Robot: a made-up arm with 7 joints. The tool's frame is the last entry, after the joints.
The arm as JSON. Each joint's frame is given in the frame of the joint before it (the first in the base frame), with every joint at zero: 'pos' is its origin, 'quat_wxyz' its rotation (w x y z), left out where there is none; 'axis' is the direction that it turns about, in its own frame. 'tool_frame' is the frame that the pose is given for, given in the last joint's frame.
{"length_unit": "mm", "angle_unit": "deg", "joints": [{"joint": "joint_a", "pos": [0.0, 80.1, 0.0], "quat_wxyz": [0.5, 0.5, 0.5, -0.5], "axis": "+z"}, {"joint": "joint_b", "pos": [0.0, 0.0, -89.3], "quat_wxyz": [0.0, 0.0, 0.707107, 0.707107], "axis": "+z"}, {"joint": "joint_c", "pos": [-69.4, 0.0, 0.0], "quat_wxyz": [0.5, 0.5, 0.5, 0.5], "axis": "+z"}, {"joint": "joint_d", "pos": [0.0, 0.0, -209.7], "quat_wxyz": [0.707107, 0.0, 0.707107, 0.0], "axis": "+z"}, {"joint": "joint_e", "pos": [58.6, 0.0, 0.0], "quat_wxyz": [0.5, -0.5, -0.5, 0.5], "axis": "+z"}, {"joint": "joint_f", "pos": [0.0, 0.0, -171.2], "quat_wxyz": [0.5, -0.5, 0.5, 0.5], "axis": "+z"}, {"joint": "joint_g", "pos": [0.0, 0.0, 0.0], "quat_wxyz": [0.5, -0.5, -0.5, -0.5], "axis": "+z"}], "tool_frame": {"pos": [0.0, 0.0, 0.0], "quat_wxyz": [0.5, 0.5, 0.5, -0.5]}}
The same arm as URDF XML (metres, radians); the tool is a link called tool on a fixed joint. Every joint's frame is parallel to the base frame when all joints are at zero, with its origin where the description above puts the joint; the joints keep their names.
<robot name="arm">
  <joint name="tool_joint" type="fixed">
    <parent link="link7"/>
    <child link="tool"/>
    <origin xyz="0.0000 0.0000 0.0000"/>
  </joint>
  <joint name="joint_g" type="continuous">
    <parent link="link6"/>
    <child link="link7"/>
    <origin xyz="0.0000 0.0000 0.0000"/>
    <axis xyz="-1 0 0"/>
  </joint>
  <joint name="joint_f" type="continuous">
    <parent link="link5"/>
    <child link="link6"/>
    <origin xyz="0.0000 0.0000 -0.1712"/>
    <axis xyz="0 1 0"/>
  </joint>
  <joint name="joint_e" type="continuous">
    <parent link="link4"/>
    <child link="link5"/>
    <origin xyz="0.0000 0.0000 -0.0586"/>
    <axis xyz="0 0 1"/>
  </joint>
  <joint name="joint_d" type="continuous">
    <parent link="link3"/>
    <child link="link4"/>
    <origin xyz="0.0000 0.0000 -0.2097"/>
    <axis xyz="0 -1 0"/>
  </joint>
  <joint name="joint_c" type="continuous">
    <parent link="link2"/>
    <child link="link3"/>
    <origin xyz="0.0000 0.0000 -0.0694"/>
    <axis xyz="0 0 1"/>
  </joint>
  <joint name="joint_b" type="continuous">
    <parent link="link1"/>
    <child link="link2"/>
    <origin xyz="0.0000 0.0893 0.0000"/>
    <axis xyz="1 0 0"/>
  </joint>
  <joint name="joint_a" type="continuous">
    <parent link="base"/>
    <child link="link1"/>
    <origin xyz="0.0000 0.0801 0.0000"/>
    <axis xyz="0 -1 0"/>
  </joint>
  <link name="base"/>
  <link name="link1"/>
  <link name="link2"/>
  <link name="link3"/>
  <link name="link4"/>
  <link name="link5"/>
  <link name="link6"/>
  <link name="link7"/>
  <link name="tool"/>
</robot>

